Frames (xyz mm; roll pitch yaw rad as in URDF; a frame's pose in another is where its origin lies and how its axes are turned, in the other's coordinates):
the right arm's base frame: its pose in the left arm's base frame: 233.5 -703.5 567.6 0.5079 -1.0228 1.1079
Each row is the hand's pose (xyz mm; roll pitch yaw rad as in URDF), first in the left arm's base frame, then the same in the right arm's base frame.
Working: the left arm's base frame: its pose in the right arm's base frame: -210.9 95.2 -904.5 -1.0955 -0.1023 -1.3347

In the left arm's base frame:
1: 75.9 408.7 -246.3 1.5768 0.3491 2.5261
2: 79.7 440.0 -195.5 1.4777 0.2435 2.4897
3: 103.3 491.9 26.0 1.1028 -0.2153 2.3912
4: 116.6 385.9 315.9 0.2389 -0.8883 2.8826
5: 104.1 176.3 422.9 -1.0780 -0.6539 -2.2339
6: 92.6 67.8 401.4 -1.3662 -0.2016 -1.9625
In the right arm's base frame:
1: -212.9 -33.0 -1370.3 2.8211 0.7951 1.8867
2: -154.1 -23.2 -1374.5 2.6201 0.7885 1.7287
3: 64.7 11.1 -1317.2 1.8777 0.6004 1.1637
4: 265.8 69.7 -1090.1 1.2327 -0.1487 0.9242
5: 256.5 105.0 -857.3 0.5319 -0.8951 1.3876
6: 184.9 108.6 -772.3 -0.3867 -1.0235 2.2782

